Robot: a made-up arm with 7 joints.
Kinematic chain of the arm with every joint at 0, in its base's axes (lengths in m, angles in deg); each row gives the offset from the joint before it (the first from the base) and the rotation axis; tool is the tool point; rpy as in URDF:
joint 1: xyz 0 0 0.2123 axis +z
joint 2: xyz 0 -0.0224 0.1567 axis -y
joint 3: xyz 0 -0.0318 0.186 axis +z
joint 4: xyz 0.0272 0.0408 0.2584 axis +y
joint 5: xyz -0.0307 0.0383 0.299 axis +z
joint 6: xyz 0 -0.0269 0.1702 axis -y
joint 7: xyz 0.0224 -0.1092 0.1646 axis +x
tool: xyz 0 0 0 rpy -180 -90 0
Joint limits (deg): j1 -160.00..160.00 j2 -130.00..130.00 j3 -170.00..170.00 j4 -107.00..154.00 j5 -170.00..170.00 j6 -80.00..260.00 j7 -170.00..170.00
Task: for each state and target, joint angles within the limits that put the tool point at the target. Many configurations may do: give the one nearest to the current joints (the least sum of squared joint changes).
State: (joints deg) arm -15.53 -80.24 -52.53 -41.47 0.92 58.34 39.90
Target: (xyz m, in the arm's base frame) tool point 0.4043 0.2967 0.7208
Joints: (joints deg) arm -14.55 -82.64 -59.28 -78.42 -6.56 73.70 39.90
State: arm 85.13 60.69 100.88 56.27 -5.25 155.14 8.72
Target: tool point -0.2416 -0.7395 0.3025
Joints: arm 84.61 91.54 110.08 57.40 -11.33 149.43 8.72
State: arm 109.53 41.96 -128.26 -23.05 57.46 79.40 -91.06
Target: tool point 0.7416 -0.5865 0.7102
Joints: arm 138.99 63.10 -123.66 -0.15 65.69 67.80 -91.06
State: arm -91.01 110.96 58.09 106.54 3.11 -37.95 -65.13
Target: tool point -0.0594 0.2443 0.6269
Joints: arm -63.48 130.00 27.71 129.11 -4.04 -61.13 -65.13
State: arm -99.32 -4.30 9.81 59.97 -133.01 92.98 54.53
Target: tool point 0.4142 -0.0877 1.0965
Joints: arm -86.97 10.97 28.03 60.66 -132.92 94.97 54.53
